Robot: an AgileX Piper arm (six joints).
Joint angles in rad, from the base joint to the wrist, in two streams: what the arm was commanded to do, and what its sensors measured. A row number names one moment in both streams.
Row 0, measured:
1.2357, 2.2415, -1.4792, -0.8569, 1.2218, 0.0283
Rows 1 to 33, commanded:
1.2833, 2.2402, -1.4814, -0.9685, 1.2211, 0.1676
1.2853, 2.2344, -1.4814, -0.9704, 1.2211, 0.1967
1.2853, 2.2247, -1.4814, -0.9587, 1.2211, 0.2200
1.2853, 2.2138, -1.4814, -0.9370, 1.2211, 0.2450
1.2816, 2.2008, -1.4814, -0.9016, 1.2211, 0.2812
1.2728, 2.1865, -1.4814, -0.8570, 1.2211, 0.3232
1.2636, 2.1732, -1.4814, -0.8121, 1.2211, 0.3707
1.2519, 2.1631, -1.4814, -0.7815, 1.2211, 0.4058
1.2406, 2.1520, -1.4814, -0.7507, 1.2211, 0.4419
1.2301, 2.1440, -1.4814, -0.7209, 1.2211, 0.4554
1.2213, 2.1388, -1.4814, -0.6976, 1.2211, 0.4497
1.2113, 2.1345, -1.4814, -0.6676, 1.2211, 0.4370
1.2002, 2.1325, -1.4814, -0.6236, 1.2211, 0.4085
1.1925, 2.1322, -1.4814, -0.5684, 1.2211, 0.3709
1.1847, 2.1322, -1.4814, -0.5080, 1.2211, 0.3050
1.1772, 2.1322, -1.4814, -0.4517, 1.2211, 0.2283
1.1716, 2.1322, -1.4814, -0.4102, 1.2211, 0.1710
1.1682, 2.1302, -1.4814, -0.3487, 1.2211, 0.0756
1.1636, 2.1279, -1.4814, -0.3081, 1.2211, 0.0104
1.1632, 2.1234, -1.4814, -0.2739, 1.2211, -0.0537
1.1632, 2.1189, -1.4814, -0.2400, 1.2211, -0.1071
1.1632, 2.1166, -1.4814, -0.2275, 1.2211, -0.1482
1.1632, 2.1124, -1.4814, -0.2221, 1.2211, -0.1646
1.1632, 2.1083, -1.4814, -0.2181, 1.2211, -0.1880
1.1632, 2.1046, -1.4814, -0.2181, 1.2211, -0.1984
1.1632, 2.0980, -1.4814, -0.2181, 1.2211, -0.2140
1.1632, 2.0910, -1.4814, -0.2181, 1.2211, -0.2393
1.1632, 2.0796, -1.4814, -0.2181, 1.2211, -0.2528
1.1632, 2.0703, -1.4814, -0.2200, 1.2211, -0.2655
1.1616, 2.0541, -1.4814, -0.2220, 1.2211, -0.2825
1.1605, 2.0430, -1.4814, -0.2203, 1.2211, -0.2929
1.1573, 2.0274, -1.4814, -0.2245, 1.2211, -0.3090
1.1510, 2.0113, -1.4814, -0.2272, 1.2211, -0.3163
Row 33, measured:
1.1691, 2.0720, -1.4792, -0.2252, 1.2231, -0.2604
